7 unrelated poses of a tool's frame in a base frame.
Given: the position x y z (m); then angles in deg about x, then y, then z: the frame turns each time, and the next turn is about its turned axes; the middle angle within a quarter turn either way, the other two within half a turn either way.
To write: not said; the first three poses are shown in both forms.
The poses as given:
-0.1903 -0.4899 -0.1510 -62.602 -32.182 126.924
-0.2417 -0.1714 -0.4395 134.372 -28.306 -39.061
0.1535 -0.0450 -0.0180 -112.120 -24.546 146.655
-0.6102 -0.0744 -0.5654 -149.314 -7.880 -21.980
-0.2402 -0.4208 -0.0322 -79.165 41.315 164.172
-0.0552 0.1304 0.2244 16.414 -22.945 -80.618
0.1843 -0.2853 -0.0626 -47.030 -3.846 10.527
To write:
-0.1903 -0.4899 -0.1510 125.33 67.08 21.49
-0.2417 -0.1714 -0.4395 -127.00 128.00 26.05
0.1535 -0.0450 -0.0180 116.24 110.03 66.24
-0.6102 -0.0744 -0.5654 105.17 148.41 -98.97
-0.2402 -0.4208 -0.0322 48.17 81.88 81.37
-0.0552 0.1304 0.2244 -146.28 27.95 62.31
0.1843 -0.2853 -0.0626 95.25 47.15 -83.05

